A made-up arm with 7 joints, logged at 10 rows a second.
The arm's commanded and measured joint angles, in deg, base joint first. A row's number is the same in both.
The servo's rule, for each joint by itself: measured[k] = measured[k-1] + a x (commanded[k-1-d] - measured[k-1]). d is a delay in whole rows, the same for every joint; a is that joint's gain. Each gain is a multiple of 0.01, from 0.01 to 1. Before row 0 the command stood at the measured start. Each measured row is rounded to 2 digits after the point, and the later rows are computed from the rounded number. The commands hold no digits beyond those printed.
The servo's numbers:
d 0
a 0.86 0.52 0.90 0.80 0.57 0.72 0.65
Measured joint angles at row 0:
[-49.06 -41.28 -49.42 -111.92 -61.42 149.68 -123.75]
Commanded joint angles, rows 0 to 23:
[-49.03 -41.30 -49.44 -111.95 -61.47 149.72 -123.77]
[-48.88 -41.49 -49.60 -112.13 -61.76 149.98 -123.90]
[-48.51 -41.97 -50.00 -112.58 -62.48 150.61 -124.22]
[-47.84 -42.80 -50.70 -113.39 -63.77 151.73 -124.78]
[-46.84 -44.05 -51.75 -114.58 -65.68 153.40 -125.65]
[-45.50 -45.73 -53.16 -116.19 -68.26 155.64 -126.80]
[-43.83 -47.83 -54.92 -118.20 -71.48 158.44 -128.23]
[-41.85 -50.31 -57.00 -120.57 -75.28 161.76 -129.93]
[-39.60 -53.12 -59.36 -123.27 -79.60 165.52 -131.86]
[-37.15 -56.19 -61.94 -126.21 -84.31 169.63 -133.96]
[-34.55 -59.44 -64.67 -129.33 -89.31 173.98 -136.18]
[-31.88 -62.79 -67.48 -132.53 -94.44 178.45 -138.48]
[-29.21 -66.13 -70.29 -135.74 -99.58 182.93 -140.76]
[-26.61 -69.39 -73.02 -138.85 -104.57 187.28 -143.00]
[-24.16 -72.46 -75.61 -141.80 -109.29 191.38 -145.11]
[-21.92 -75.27 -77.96 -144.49 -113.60 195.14 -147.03]
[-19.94 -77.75 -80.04 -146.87 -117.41 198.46 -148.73]
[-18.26 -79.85 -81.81 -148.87 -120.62 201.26 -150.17]
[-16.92 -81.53 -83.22 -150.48 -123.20 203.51 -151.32]
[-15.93 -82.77 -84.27 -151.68 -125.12 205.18 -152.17]
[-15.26 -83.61 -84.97 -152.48 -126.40 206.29 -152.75]
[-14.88 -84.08 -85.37 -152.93 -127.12 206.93 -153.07]
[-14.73 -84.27 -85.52 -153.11 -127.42 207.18 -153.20]
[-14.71 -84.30 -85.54 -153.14 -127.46 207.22 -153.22]
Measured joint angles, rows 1 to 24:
[-49.03 -41.29 -49.44 -111.94 -61.45 149.71 -123.76]
[-48.90 -41.39 -49.58 -112.09 -61.63 149.90 -123.85]
[-48.56 -41.69 -49.96 -112.48 -62.11 150.41 -124.09]
[-47.94 -42.27 -50.63 -113.21 -63.06 151.36 -124.54]
[-46.99 -43.20 -51.64 -114.31 -64.55 152.83 -125.26]
[-45.71 -44.52 -53.01 -115.81 -66.66 154.85 -126.26]
[-44.09 -46.24 -54.73 -117.72 -69.41 157.43 -127.54]
[-42.16 -48.36 -56.77 -120.00 -72.76 160.55 -129.09]
[-39.96 -50.84 -59.10 -122.62 -76.66 164.13 -130.89]
[-37.54 -53.62 -61.66 -125.49 -81.02 168.09 -132.89]
[-34.97 -56.65 -64.37 -128.56 -85.75 172.33 -135.03]
[-32.31 -59.84 -67.17 -131.74 -90.70 176.74 -137.27]
[-29.64 -63.11 -69.98 -134.94 -95.76 181.20 -139.54]
[-27.03 -66.38 -72.72 -138.07 -100.78 185.58 -141.79]
[-24.56 -69.54 -75.32 -141.05 -105.63 189.76 -143.95]
[-22.29 -72.52 -77.70 -143.80 -110.17 193.63 -145.95]
[-20.27 -75.24 -79.81 -146.26 -114.30 197.11 -147.76]
[-18.54 -77.64 -81.61 -148.35 -117.90 200.10 -149.33]
[-17.15 -79.66 -83.06 -150.05 -120.92 202.56 -150.62]
[-16.10 -81.28 -84.15 -151.35 -123.31 204.45 -151.63]
[-15.38 -82.49 -84.89 -152.25 -125.07 205.77 -152.36]
[-14.95 -83.32 -85.32 -152.79 -126.24 206.61 -152.82]
[-14.76 -83.81 -85.50 -153.05 -126.91 207.02 -153.07]
[-14.72 -84.06 -85.54 -153.12 -127.22 207.16 -153.17]

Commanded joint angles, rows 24 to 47:
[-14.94 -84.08 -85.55 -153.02 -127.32 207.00 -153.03]
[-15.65 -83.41 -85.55 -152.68 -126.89 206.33 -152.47]
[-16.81 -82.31 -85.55 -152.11 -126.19 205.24 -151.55]
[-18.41 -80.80 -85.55 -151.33 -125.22 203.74 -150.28]
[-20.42 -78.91 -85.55 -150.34 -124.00 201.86 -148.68]
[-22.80 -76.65 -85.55 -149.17 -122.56 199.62 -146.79]
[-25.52 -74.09 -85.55 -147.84 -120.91 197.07 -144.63]
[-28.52 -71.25 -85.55 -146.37 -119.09 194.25 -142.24]
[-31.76 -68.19 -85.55 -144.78 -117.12 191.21 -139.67]
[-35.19 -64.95 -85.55 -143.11 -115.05 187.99 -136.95]
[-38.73 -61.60 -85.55 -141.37 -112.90 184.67 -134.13]
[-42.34 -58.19 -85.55 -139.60 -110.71 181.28 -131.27]
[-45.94 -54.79 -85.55 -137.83 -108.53 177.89 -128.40]
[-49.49 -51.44 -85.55 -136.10 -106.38 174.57 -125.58]
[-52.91 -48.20 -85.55 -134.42 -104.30 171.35 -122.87]
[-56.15 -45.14 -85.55 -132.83 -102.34 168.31 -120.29]
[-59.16 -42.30 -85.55 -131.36 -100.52 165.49 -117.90]
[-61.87 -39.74 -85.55 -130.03 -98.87 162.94 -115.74]
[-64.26 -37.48 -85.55 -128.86 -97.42 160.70 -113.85]
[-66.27 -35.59 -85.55 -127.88 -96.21 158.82 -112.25]
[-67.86 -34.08 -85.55 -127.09 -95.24 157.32 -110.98]
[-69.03 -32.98 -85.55 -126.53 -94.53 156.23 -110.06]
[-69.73 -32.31 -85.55 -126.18 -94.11 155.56 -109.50]
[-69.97 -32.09 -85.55 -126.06 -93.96 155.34 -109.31]
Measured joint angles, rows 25 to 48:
[-14.91 -84.07 -85.55 -153.04 -127.28 207.04 -153.08]
[-15.55 -83.73 -85.55 -152.75 -127.06 206.53 -152.68]
[-16.63 -82.99 -85.55 -152.24 -126.56 205.60 -151.95]
[-18.16 -81.85 -85.55 -151.51 -125.80 204.26 -150.86]
[-20.10 -80.32 -85.55 -150.57 -124.77 202.53 -149.44]
[-22.42 -78.41 -85.55 -149.45 -123.51 200.43 -147.72]
[-25.09 -76.16 -85.55 -148.16 -122.03 198.01 -145.71]
[-28.04 -73.61 -85.55 -146.73 -120.35 195.30 -143.45]
[-31.24 -70.79 -85.55 -145.17 -118.51 192.36 -140.99]
[-34.64 -67.75 -85.55 -143.52 -116.54 189.21 -138.36]
[-38.16 -64.55 -85.55 -141.80 -114.47 185.94 -135.61]
[-41.75 -61.24 -85.55 -140.04 -112.33 182.58 -132.79]
[-45.35 -57.89 -85.55 -138.27 -110.16 179.20 -129.94]
[-48.91 -54.54 -85.55 -136.53 -108.01 175.87 -127.11]
[-52.35 -51.24 -85.55 -134.84 -105.90 172.62 -124.35]
[-55.62 -48.07 -85.55 -133.23 -103.87 169.52 -121.71]
[-58.66 -45.07 -85.55 -131.73 -101.96 166.62 -119.23]
[-61.42 -42.30 -85.55 -130.37 -100.20 163.97 -116.96]
[-63.86 -39.79 -85.55 -129.16 -98.62 161.62 -114.94]
[-65.93 -37.61 -85.55 -128.14 -97.25 159.60 -113.19]
[-67.59 -35.77 -85.55 -127.30 -96.10 157.96 -111.75]
[-68.83 -34.32 -85.55 -126.68 -95.21 156.71 -110.65]
[-69.60 -33.27 -85.55 -126.28 -94.58 155.88 -109.90]
[-69.92 -32.66 -85.55 -126.10 -94.23 155.49 -109.52]

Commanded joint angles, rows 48 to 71:
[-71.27 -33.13 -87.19 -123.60 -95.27 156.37 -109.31]
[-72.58 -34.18 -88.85 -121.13 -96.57 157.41 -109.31]
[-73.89 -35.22 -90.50 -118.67 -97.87 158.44 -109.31]
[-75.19 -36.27 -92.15 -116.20 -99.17 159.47 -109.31]
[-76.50 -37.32 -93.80 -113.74 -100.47 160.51 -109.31]
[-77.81 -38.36 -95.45 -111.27 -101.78 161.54 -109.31]
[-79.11 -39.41 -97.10 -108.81 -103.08 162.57 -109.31]
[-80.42 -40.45 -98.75 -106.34 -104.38 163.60 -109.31]
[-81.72 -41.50 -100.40 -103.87 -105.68 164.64 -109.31]
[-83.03 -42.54 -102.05 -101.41 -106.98 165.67 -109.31]
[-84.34 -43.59 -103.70 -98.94 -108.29 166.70 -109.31]
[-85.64 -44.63 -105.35 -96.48 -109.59 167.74 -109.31]
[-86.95 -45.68 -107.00 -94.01 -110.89 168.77 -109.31]
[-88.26 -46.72 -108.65 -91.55 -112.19 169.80 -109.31]
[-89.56 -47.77 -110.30 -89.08 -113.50 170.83 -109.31]
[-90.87 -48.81 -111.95 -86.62 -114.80 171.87 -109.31]
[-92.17 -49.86 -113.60 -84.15 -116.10 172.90 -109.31]
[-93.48 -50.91 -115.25 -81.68 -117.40 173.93 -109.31]
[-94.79 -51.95 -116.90 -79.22 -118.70 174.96 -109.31]
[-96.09 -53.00 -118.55 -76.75 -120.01 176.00 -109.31]
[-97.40 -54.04 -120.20 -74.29 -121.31 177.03 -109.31]
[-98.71 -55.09 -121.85 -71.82 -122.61 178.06 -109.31]
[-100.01 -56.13 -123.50 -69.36 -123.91 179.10 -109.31]
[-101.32 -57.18 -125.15 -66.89 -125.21 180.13 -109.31]
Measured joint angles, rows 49 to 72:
[-71.08 -32.90 -87.03 -124.10 -94.82 156.12 -109.38]
[-72.37 -33.57 -88.67 -121.72 -95.82 157.05 -109.33]
[-73.68 -34.43 -90.32 -119.28 -96.99 158.05 -109.32]
[-74.98 -35.39 -91.97 -116.82 -98.23 159.07 -109.31]
[-76.29 -36.39 -93.62 -114.36 -99.51 160.11 -109.31]
[-77.60 -37.41 -95.27 -111.89 -100.80 161.14 -109.31]
[-78.90 -38.45 -96.92 -109.43 -102.10 162.17 -109.31]
[-80.21 -39.49 -98.57 -106.96 -103.40 163.20 -109.31]
[-81.51 -40.54 -100.22 -104.49 -104.70 164.24 -109.31]
[-82.82 -41.58 -101.87 -102.03 -106.00 165.27 -109.31]
[-84.13 -42.63 -103.52 -99.56 -107.31 166.30 -109.31]
[-85.43 -43.67 -105.17 -97.10 -108.61 167.34 -109.31]
[-86.74 -44.72 -106.82 -94.63 -109.91 168.37 -109.31]
[-88.05 -45.76 -108.47 -92.17 -111.21 169.40 -109.31]
[-89.35 -46.81 -110.12 -89.70 -112.52 170.43 -109.31]
[-90.66 -47.85 -111.77 -87.24 -113.82 171.47 -109.31]
[-91.96 -48.90 -113.42 -84.77 -115.12 172.50 -109.31]
[-93.27 -49.95 -115.07 -82.30 -116.42 173.53 -109.31]
[-94.58 -50.99 -116.72 -79.84 -117.72 174.56 -109.31]
[-95.88 -52.04 -118.37 -77.37 -119.03 175.60 -109.31]
[-97.19 -53.08 -120.02 -74.91 -120.33 176.63 -109.31]
[-98.50 -54.13 -121.67 -72.44 -121.63 177.66 -109.31]
[-99.80 -55.17 -123.32 -69.98 -122.93 178.70 -109.31]
[-101.11 -56.22 -124.97 -67.51 -124.23 179.73 -109.31]

